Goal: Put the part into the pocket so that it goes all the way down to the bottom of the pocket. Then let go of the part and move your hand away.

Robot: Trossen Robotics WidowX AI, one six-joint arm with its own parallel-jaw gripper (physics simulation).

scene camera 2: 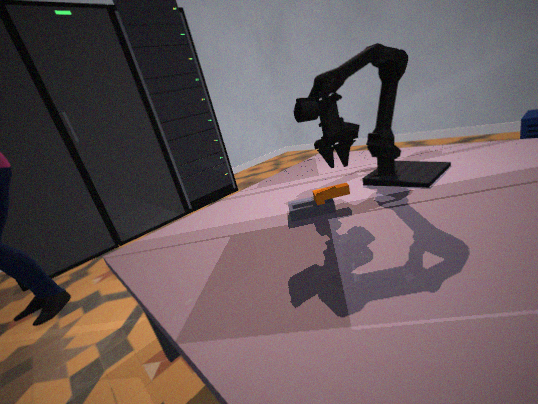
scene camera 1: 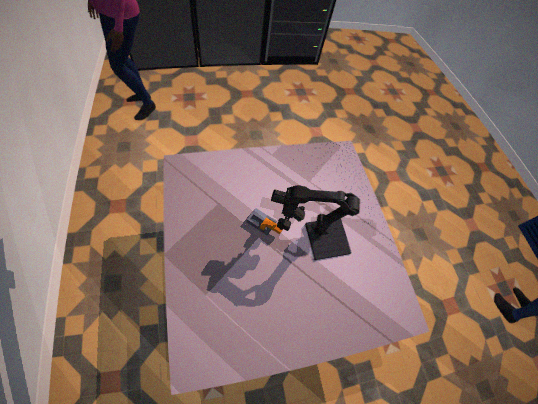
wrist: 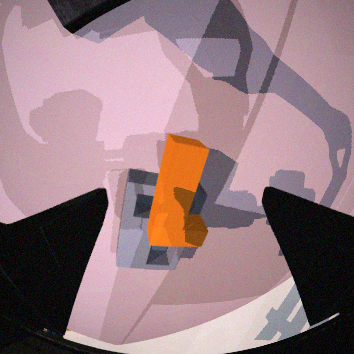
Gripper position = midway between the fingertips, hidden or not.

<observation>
My gripper (scene camera 2: 338,167) is open, holding nothing. Also in view: an orange part (wrist: 169,223). I also see a grey pocket block (wrist: 133,250).
My gripper also shows in the wrist view (wrist: 186,195).
</observation>
